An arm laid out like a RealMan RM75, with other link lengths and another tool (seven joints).
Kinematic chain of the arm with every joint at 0, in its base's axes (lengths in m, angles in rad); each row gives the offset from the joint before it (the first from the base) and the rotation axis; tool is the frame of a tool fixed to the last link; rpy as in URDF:
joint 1: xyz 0 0 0.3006 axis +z
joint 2: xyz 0 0 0 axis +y
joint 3: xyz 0 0 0.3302 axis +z
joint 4: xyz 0 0 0 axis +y
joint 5: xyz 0 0 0.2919 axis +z
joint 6: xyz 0 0 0 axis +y
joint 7: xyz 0 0 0.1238 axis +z
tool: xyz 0.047 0.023 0.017 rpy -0.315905 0 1.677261
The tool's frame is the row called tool.
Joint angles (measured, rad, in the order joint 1, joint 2, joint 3, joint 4, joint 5, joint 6, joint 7), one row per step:
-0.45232, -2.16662, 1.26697, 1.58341, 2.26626, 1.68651, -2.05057
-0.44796, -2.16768, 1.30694, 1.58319, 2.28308, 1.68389, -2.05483
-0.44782, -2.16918, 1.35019, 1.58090, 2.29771, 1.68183, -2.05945
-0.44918, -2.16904, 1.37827, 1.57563, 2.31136, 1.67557, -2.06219
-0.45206, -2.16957, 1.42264, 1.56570, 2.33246, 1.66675, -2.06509
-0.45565, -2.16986, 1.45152, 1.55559, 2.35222, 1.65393, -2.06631
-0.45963, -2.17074, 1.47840, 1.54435, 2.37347, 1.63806, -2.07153
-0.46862, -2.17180, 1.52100, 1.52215, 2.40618, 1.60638, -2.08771
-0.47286, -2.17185, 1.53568, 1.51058, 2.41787, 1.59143, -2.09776
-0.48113, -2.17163, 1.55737, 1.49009, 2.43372, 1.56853, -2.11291
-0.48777, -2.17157, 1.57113, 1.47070, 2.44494, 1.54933, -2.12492
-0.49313, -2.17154, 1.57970, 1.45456, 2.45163, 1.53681, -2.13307
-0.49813, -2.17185, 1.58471, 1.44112, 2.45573, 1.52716, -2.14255
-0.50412, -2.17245, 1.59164, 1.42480, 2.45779, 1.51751, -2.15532
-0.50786, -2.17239, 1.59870, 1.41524, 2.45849, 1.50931, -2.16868
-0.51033, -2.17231, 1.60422, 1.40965, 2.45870, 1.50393, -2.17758
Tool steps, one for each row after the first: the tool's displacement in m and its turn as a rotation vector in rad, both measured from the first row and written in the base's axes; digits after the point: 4 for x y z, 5 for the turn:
0.0015, -0.0042, -0.0110, -0.02285, 0.02771, -0.00992
0.0049, -0.0089, -0.0231, -0.05022, 0.05436, -0.02501
0.0060, -0.0109, -0.0314, -0.06356, 0.07536, -0.03345
0.0076, -0.0145, -0.0447, -0.08662, 0.10832, -0.04852
0.0078, -0.0155, -0.0540, -0.09476, 0.13390, -0.05831
0.0077, -0.0157, -0.0631, -0.09822, 0.15856, -0.06352
0.0077, -0.0147, -0.0781, -0.09836, 0.19521, -0.06623
0.0072, -0.0135, -0.0837, -0.09575, 0.20749, -0.06205
0.0065, -0.0114, -0.0925, -0.09293, 0.22525, -0.05587
0.0049, -0.0091, -0.0992, -0.08951, 0.23719, -0.04729
0.0034, -0.0074, -0.1040, -0.08901, 0.24519, -0.03972
0.0025, -0.0057, -0.1075, -0.08802, 0.24948, -0.03000
0.0017, -0.0042, -0.1120, -0.09015, 0.25294, -0.01713
0.0017, -0.0033, -0.1153, -0.08999, 0.25461, -0.00641
0.0019, -0.0029, -0.1175, -0.09007, 0.25574, -0.00036

